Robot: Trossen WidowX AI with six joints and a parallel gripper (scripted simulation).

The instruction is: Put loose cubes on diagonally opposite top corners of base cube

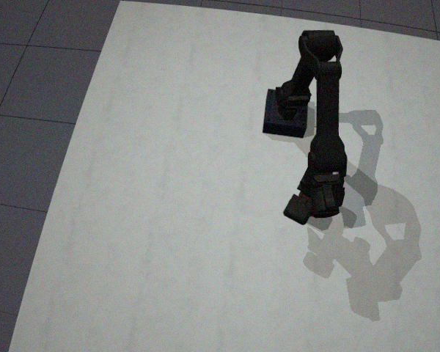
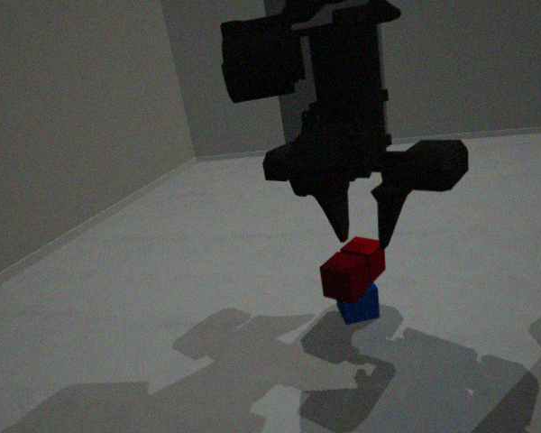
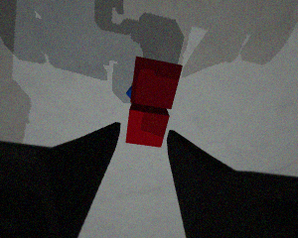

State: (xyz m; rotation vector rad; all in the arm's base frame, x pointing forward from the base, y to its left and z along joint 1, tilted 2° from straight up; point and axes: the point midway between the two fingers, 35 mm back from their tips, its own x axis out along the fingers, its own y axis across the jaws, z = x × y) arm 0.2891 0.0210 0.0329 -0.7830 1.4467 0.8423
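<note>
The red cube is 3 cm to the left of my gripper tip, 2 cm below it and 2 cm ahead of it. The rest, counted from my gripper tip: blue cube (5 cm below, 2 cm to the left, 1 cm ahead).
</note>
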